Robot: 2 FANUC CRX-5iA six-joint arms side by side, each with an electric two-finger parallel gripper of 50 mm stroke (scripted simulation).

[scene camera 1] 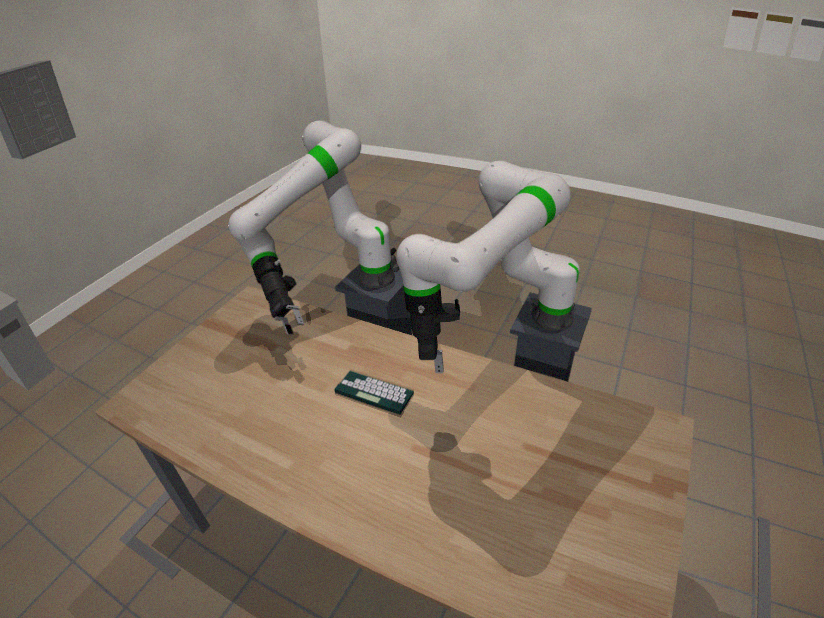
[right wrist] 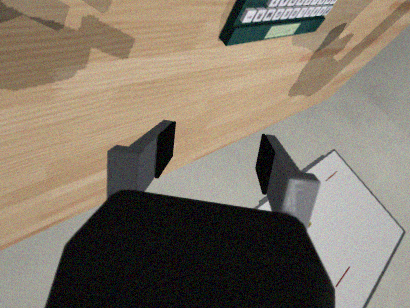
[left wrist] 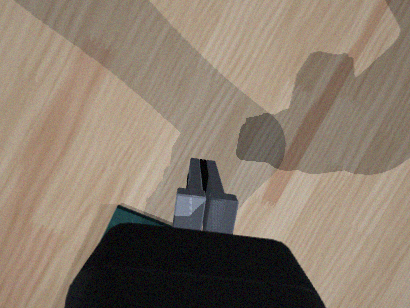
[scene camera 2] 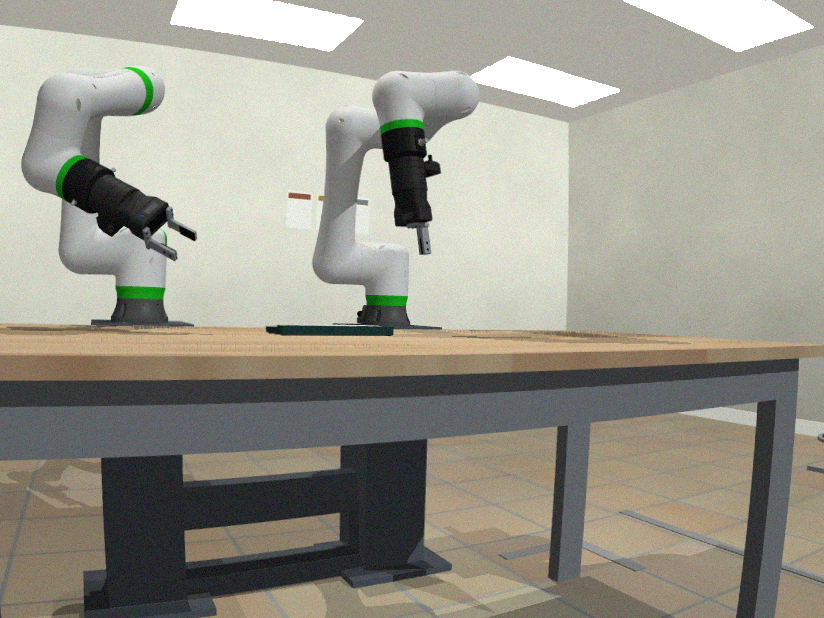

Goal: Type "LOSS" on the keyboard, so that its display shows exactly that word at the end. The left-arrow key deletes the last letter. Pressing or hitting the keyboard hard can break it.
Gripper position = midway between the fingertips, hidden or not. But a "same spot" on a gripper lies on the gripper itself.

The left gripper shows in scene camera 1, in the left wrist view and in scene camera 2 [425, 254]; in the right wrist view it is out of frame. The right gripper shows in scene camera 1, in the right wrist view [216, 145] and in scene camera 2; in the left wrist view it is out of frame. One and the same spot on the left gripper: [scene camera 1: 438, 362] is [left wrist: 206, 192]. The same spot on the right gripper: [scene camera 1: 276, 293] is [scene camera 2: 140, 194].
